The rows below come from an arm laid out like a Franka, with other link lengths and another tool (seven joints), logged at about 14 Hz.
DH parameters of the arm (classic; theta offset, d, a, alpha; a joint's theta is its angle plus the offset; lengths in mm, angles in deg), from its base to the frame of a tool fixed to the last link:
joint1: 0 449.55 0 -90
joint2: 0 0 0 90
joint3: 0 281.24 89.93 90
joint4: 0 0 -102.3 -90
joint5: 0 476.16 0 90
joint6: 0 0 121.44 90
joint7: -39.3 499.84 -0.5 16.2
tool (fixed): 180 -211.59 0 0
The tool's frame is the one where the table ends.
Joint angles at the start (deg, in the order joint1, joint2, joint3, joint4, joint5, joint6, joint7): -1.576 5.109 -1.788 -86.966 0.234 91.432 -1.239
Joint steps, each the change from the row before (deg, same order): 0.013 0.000 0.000 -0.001 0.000 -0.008 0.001; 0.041 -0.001 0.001 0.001 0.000 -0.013 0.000; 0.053 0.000 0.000 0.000 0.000 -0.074 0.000; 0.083 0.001 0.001 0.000 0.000 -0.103 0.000; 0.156 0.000 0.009 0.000 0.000 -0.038 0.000; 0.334 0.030 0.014 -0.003 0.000 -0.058 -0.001; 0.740 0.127 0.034 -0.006 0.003 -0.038 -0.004; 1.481 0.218 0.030 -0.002 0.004 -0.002 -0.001; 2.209 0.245 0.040 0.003 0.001 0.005 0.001; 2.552 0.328 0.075 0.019 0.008 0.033 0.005; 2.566 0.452 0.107 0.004 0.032 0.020 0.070
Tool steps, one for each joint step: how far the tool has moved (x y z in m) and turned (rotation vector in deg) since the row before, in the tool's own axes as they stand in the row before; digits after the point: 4 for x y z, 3 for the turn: -0.0001 0.0001 0.0001 -0.006 0.010 -0.010; -0.0003 0.0004 0.0001 -0.007 0.020 -0.038; -0.0002 0.0007 0.0004 -0.048 0.069 -0.035; -0.0004 0.0010 0.0006 -0.067 0.100 -0.058; -0.0013 0.0016 0.0006 -0.024 0.075 -0.150; -0.0029 0.0032 0.0015 -0.055 0.167 -0.315; -0.0069 0.0066 0.0038 -0.103 0.350 -0.708; -0.0137 0.0129 0.0068 -0.121 0.605 -1.398; -0.0202 0.0197 0.0090 -0.110 0.840 -2.096; -0.0238 0.0229 0.0108 -0.126 0.981 -2.443; -0.0242 0.0229 0.0127 -0.231 1.082 -2.392
